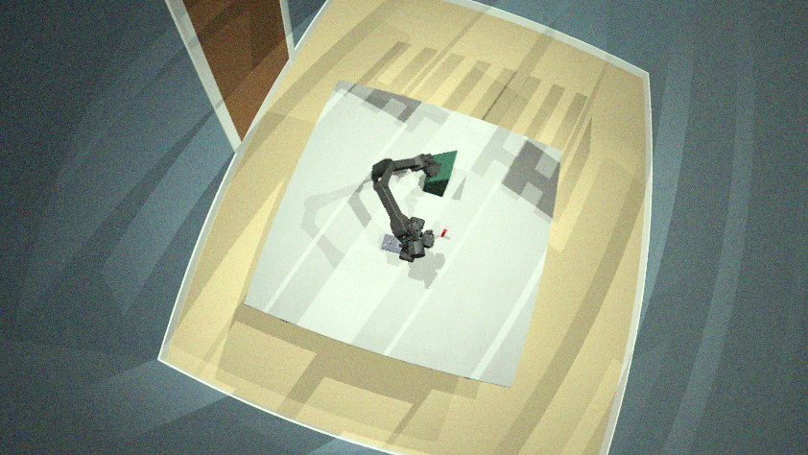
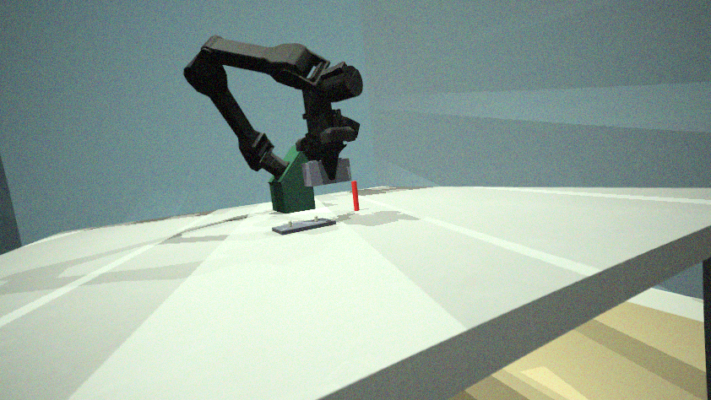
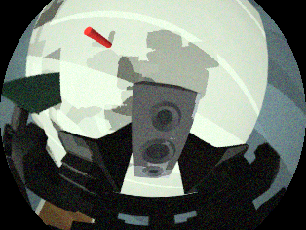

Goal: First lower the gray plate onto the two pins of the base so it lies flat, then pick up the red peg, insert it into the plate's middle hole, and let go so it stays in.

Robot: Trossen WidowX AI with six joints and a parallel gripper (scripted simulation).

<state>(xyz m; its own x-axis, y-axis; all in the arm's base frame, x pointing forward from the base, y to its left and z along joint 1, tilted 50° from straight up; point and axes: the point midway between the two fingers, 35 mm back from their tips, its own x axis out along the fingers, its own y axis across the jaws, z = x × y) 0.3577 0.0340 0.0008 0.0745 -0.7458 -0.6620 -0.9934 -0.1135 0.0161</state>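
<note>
Right now my gripper tip is 1 cm past the base, 6 cm to the left of it and 9 cm above it. Also, from my gripper tip: gray plate 3 cm above; then red peg 13 cm behind, 12 cm to the left, 6 cm below.
</note>
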